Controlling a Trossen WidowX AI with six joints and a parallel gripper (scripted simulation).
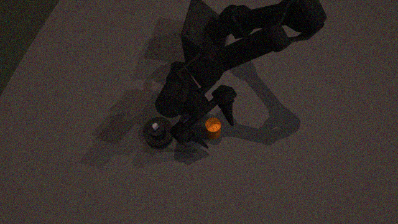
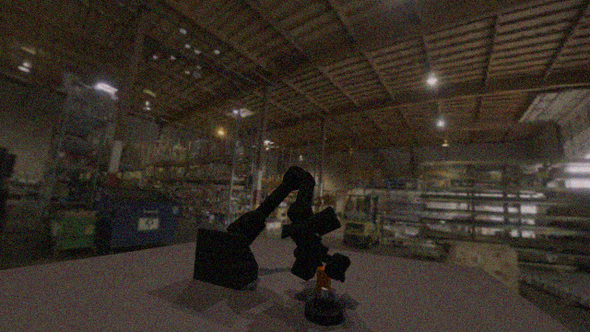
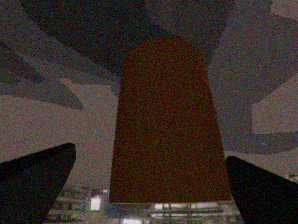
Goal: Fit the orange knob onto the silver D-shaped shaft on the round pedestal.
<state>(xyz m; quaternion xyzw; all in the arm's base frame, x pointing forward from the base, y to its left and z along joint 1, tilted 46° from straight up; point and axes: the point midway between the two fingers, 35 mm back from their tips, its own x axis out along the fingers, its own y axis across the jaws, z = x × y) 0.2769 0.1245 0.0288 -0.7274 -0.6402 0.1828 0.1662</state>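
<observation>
The orange knob lies 30 mm to the right of my gripper tip, 20 mm behind it and 10 mm above it. The rest, counted from my gripper tip: round dark pedestal 170 mm to the right, 40 mm ahead, 10 mm below.
</observation>
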